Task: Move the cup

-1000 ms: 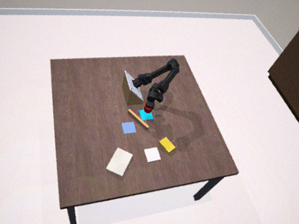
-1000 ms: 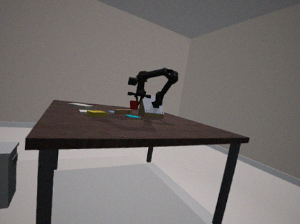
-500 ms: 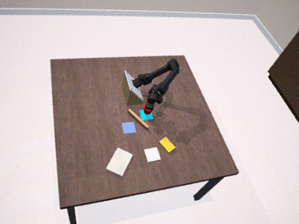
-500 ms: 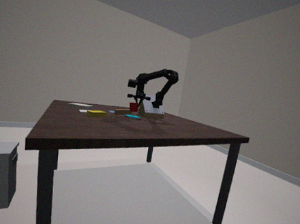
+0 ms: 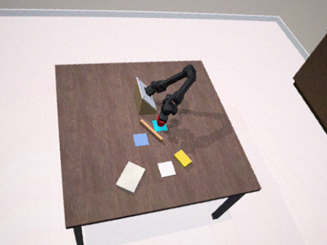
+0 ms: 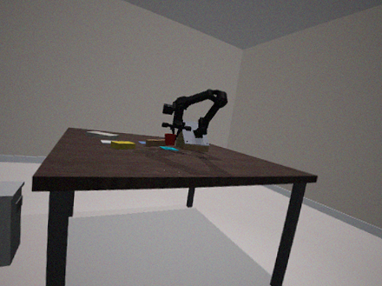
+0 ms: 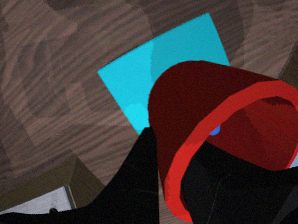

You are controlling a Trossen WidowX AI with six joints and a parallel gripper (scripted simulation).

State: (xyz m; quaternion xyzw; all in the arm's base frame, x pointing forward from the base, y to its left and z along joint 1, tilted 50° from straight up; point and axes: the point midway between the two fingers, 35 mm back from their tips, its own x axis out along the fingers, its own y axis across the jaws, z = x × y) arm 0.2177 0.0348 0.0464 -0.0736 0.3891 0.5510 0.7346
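Right now the cyan pad is 7 cm below my gripper tip, 2 cm to the right of it and 2 cm ahead of it. Round my gripper tip: white pad: 38 cm ahead, 9 cm to the right, 6 cm below; then wooden bar: 10 cm to the right, 7 cm ahead, 5 cm below; then yellow block: 33 cm ahead, 5 cm below, 4 cm to the left.
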